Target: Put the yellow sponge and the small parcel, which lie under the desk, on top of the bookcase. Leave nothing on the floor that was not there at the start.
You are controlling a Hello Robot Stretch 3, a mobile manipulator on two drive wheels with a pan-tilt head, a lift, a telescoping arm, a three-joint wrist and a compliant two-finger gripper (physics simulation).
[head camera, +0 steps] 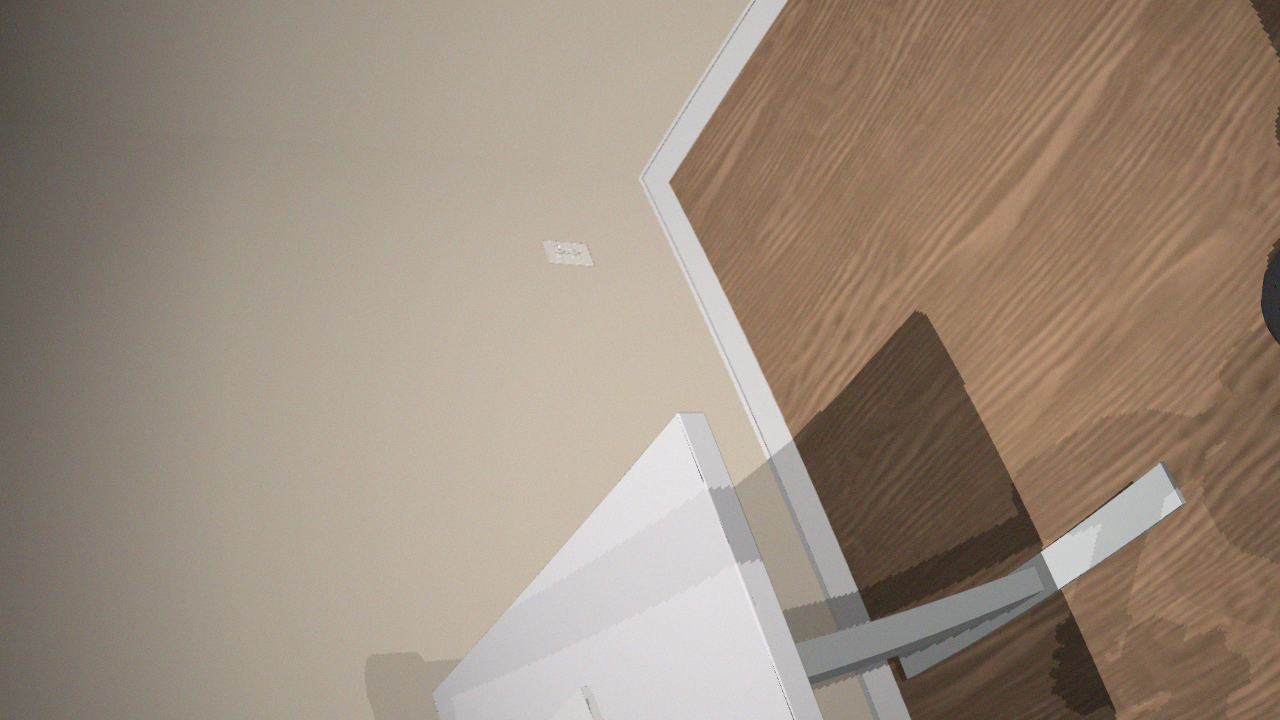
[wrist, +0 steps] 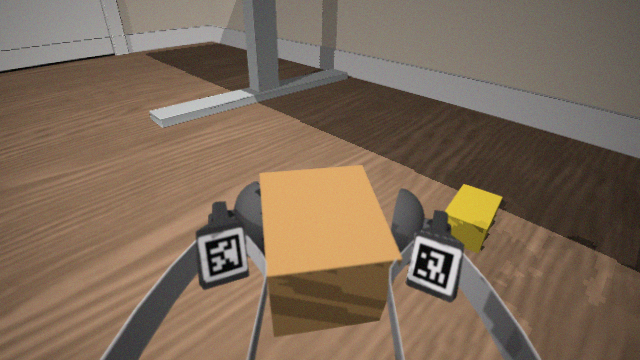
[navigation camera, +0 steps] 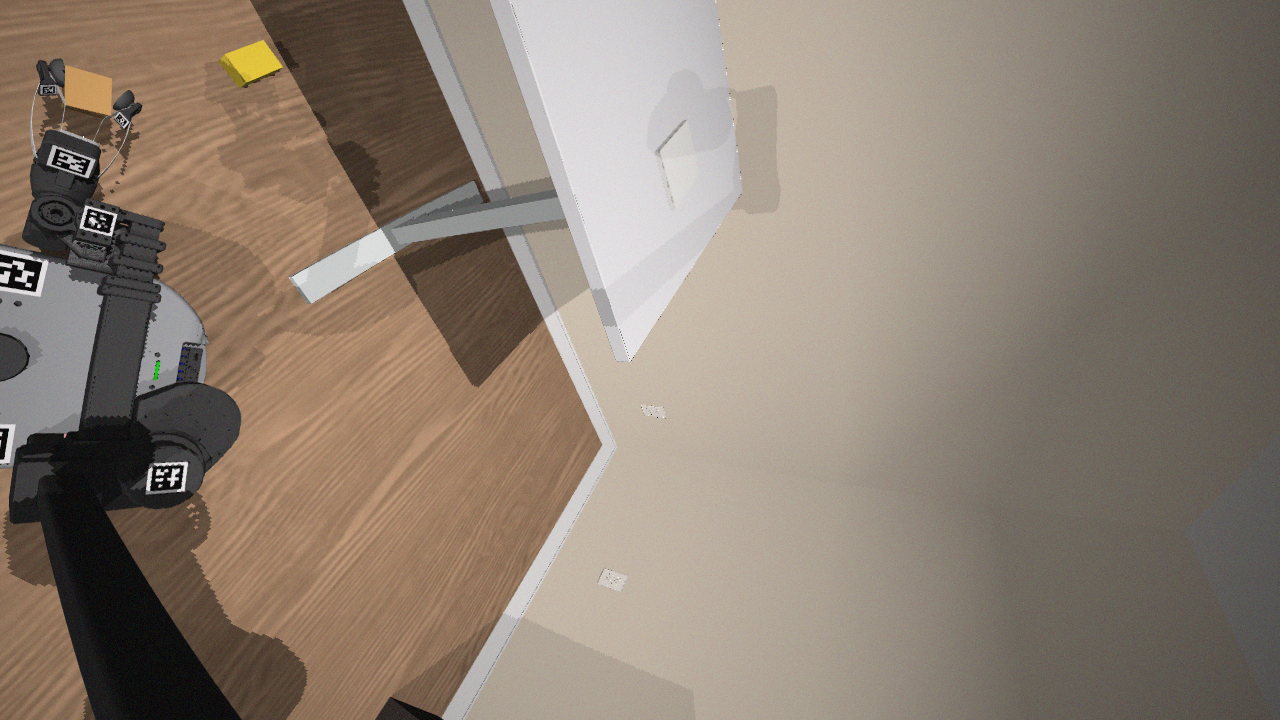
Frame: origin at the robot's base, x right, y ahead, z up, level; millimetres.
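Seen in the pictures: gripper, fingertip midpoint: [wrist: 329, 213] [navigation camera: 96, 78].
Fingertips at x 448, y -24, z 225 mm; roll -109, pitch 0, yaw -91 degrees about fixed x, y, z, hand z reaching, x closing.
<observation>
A point is followed by its place in that frame.
The small parcel [navigation camera: 88, 90] {x 415, y -20, z 253 mm} [wrist: 327, 220] {x 409, y -23, z 252 mm}, an orange-brown box, is between the fingertips of my gripper [navigation camera: 86, 92] {x 448, y -24, z 225 mm} [wrist: 329, 213] {x 448, y -24, z 225 mm}, which is shut on it. The arm is drawn in, and the gripper is beside the base in the navigation view. The yellow sponge [navigation camera: 251, 62] {x 705, y -242, z 45 mm} [wrist: 474, 207] {x 706, y -245, z 45 mm} lies on the floor at the edge of the desk's shadow. In the wrist view it is to the right of the gripper, partly behind the right finger. The bookcase does not show in these views.
The white desk [head camera: 617, 608] {x 283, y -588, z 950 mm} [navigation camera: 626, 116] {x 442, y -448, z 950 mm} stands against the wall. Its grey leg and foot [head camera: 1114, 528] [navigation camera: 344, 266] [wrist: 202, 107] stand on the floor between my base [navigation camera: 53, 349] {x 20, y -57, z 160 mm} and the wall. A flat pale item [navigation camera: 682, 165] {x 470, y -631, z 960 mm} lies on the desk top. Wall outlets [head camera: 568, 252] [navigation camera: 612, 579] are near the corner.
</observation>
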